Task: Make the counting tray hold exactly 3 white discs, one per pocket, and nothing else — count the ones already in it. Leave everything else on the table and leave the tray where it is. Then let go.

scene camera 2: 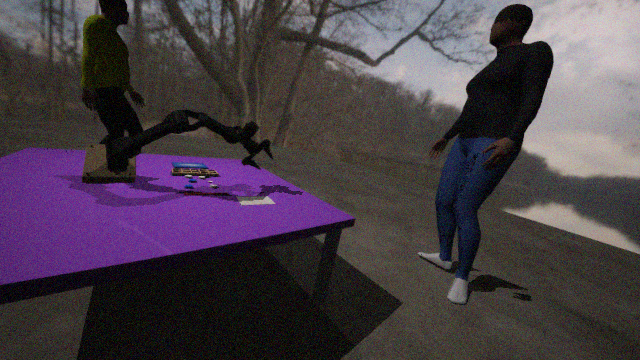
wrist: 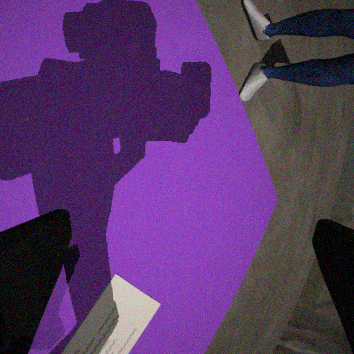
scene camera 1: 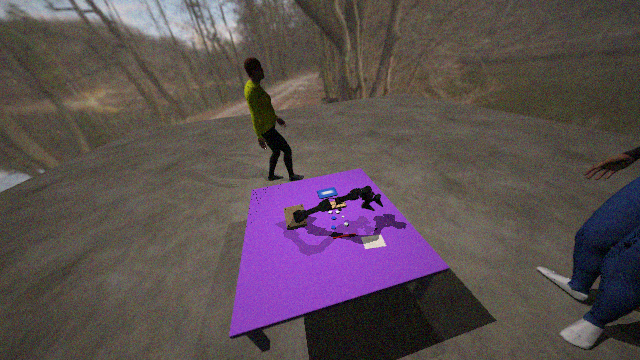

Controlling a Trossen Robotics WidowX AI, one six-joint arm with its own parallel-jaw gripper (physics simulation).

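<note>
The tan counting tray [scene camera 1: 340, 205] [scene camera 2: 195, 172] lies near the arm's base, partly behind the arm in the first scene view; what its pockets hold is too small to tell. Several small white pieces lie on the table in front of it, among them a white disc [scene camera 1: 337, 212] [scene camera 2: 201, 177] near the tray and a white piece [scene camera 1: 346, 224] [scene camera 2: 214, 186] farther forward. Two blue pieces lie among them, a blue disc [scene camera 1: 334, 218] [scene camera 2: 192, 181] and another blue piece [scene camera 1: 333, 227] [scene camera 2: 189, 187]. My gripper [scene camera 1: 375, 205] [scene camera 2: 265, 162] [wrist: 196, 229] is wide open and empty, above the table, well to the right of the tray.
A blue case [scene camera 1: 320, 194] [scene camera 2: 190, 165] with a pale centre lies behind the tray. A red stick [scene camera 1: 344, 235] [scene camera 2: 205, 193] and a white paper [scene camera 1: 375, 243] [scene camera 2: 257, 201] [wrist: 135, 305] lie in front. Two people stand beyond the purple table [scene camera 1: 300, 280] [scene camera 2: 210, 225] [wrist: 190, 250].
</note>
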